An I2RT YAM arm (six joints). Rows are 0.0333 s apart.
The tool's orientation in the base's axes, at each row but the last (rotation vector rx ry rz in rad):
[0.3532 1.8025 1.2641]
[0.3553 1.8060 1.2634]
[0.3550 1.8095 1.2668]
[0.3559 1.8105 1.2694]
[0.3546 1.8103 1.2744]
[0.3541 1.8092 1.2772]
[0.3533 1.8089 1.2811]
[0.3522 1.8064 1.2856]
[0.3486 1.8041 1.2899]
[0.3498 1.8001 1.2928]
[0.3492 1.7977 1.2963]
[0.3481 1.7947 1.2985]
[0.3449 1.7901 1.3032]
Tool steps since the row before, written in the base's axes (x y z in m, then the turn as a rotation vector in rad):
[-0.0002 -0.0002 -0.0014 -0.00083 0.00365 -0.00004]
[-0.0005 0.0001 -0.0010 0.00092 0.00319 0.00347]
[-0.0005 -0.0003 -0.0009 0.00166 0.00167 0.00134]
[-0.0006 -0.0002 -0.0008 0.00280 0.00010 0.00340]
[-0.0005 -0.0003 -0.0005 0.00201 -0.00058 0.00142]
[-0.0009 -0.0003 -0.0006 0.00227 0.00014 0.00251]
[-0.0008 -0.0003 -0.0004 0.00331 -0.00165 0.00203]
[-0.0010 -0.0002 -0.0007 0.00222 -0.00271 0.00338]
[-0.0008 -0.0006 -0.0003 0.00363 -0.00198 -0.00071]
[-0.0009 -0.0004 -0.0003 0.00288 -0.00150 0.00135]
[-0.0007 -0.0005 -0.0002 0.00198 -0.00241 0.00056]
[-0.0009 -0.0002 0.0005 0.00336 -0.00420 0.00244]
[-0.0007 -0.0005 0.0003 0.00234 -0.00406 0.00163]
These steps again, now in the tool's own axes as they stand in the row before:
[0.0007 -0.0012 -0.0001 0.00288 0.00178 0.00159]
[0.0008 -0.0007 -0.0002 -0.00015 0.00419 0.00234]
[0.0005 -0.0008 -0.0005 -0.00053 0.00150 0.00219]
[0.0006 -0.0006 -0.0005 -0.00322 0.00233 0.00191]
[0.0003 -0.0004 -0.0005 -0.00224 0.00050 0.00106]
[0.0006 -0.0004 -0.0008 -0.00245 0.00170 0.00161]
[0.0005 -0.0003 -0.0008 -0.00399 0.00026 0.00135]
[0.0008 -0.0005 -0.0008 -0.00470 0.00125 -0.00029]
[0.0002 -0.0003 -0.0010 -0.00307 -0.00235 0.00162]
[0.0004 -0.0002 -0.0009 -0.00331 -0.00017 0.00117]
[0.0002 -0.0002 -0.0008 -0.00300 -0.00101 -0.00003]
[0.0002 0.0006 -0.0009 -0.00588 -0.00047 -0.00024]
[-0.0001 0.0002 -0.0009 -0.00481 -0.00085 -0.00088]

